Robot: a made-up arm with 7 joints.
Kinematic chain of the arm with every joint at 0, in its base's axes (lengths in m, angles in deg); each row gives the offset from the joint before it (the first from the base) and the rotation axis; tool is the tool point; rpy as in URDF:
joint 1: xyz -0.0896 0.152 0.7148 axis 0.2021 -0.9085 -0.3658
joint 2: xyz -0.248 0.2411 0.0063 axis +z
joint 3: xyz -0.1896 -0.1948 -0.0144 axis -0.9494 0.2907 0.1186
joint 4: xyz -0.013 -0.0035 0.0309 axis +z
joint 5: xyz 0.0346 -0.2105 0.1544 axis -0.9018 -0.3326 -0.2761
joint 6: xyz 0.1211 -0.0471 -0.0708 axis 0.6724 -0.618 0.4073
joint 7: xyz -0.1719 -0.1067 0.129 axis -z
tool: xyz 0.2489 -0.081 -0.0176 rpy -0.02 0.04 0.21
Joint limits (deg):
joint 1: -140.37..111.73
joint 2: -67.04..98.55
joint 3: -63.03..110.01
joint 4: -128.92..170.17
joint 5: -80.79..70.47
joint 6: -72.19..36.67
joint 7: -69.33..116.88
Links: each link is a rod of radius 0.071 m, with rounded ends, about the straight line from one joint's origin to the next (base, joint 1, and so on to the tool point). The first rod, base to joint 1, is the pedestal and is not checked.
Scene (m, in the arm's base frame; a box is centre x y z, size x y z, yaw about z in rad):
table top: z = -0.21
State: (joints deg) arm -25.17 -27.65 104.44 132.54 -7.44 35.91 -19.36
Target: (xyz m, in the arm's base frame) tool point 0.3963 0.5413 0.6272
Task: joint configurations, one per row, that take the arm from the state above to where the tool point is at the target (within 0.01 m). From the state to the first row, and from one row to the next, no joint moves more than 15 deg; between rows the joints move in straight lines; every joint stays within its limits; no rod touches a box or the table.
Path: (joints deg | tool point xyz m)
1: -10.52 -30.28 100.64 131.75 -3.15 35.57 -15.26 | -0.6817 0.4042 0.3120
2: 4.13 -32.92 96.84 130.95 1.15 35.24 -11.15 | -0.5013 0.5045 0.1952
3: 18.78 -35.55 93.03 130.16 5.44 34.90 -7.05 | -0.2829 0.5823 0.1480
4: 33.43 -38.19 89.23 129.36 9.73 34.57 -2.94 | -0.0548 0.6278 0.1774
5: 48.08 -40.82 85.43 128.57 14.02 34.23 1.16 | 0.1521 0.6354 0.2789
6: 62.73 -43.46 81.63 127.77 18.32 33.90 5.27 | 0.3095 0.6048 0.4372
7: 77.38 -46.09 77.83 126.98 22.61 33.56 9.37 | 0.3963 0.5413 0.6272

